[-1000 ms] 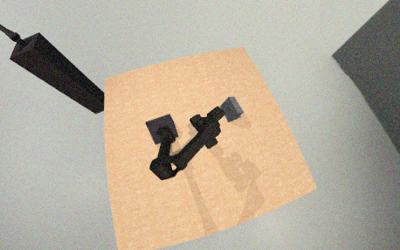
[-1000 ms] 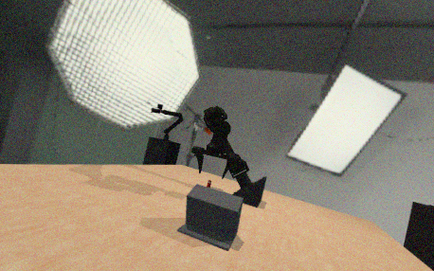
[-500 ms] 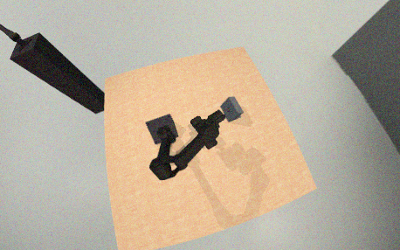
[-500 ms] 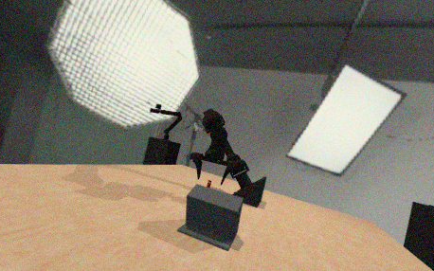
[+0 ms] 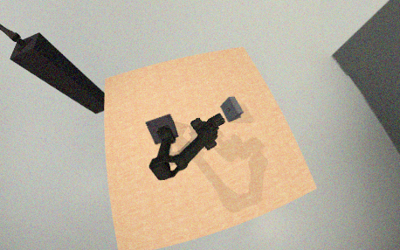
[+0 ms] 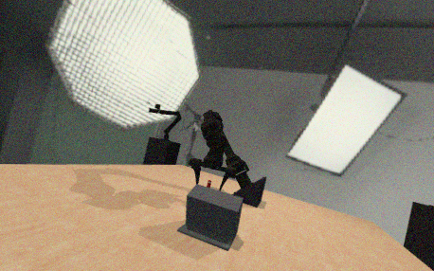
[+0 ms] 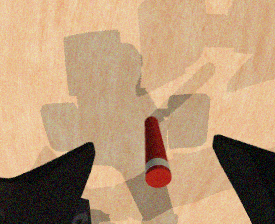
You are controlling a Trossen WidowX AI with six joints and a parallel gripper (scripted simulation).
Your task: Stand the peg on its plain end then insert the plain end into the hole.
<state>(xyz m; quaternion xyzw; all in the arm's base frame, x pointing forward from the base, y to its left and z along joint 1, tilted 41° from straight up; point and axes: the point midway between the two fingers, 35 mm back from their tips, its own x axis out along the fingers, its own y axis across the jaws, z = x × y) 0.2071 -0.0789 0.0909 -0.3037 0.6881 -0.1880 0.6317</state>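
My gripper tip is now 10 mm below the red peg. Round my gripper tip: sloped panel (250 mm ahead, 110 mm to the left).
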